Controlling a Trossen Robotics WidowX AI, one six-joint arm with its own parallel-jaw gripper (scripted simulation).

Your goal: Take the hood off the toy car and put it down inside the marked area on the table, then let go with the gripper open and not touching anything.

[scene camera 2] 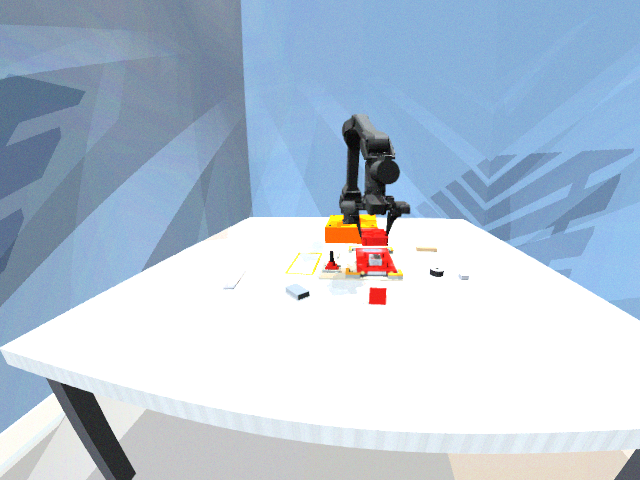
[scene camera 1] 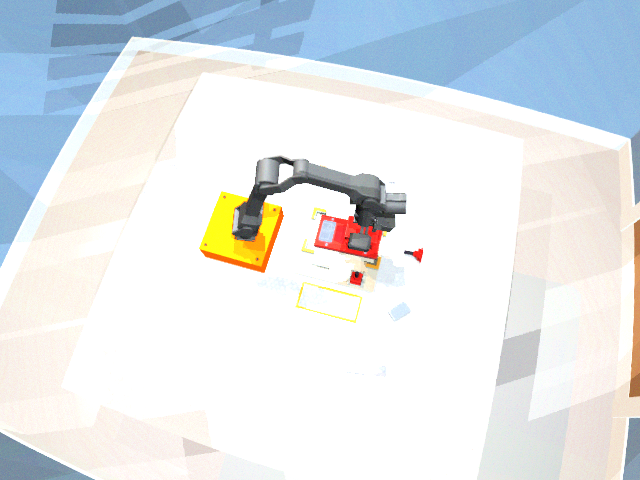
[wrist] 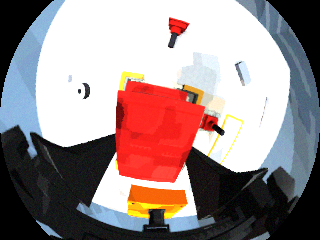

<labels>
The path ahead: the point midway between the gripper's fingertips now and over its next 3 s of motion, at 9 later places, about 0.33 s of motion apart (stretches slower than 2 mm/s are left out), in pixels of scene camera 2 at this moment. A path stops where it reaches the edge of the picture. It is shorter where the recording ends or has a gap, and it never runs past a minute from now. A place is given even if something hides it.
My gripper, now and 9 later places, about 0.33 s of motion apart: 373, 237; 359, 237; 346, 236; 334, 235; 323, 234; 312, 232; 305, 230; 303, 230; 303, 233; 303, 235
</labels>
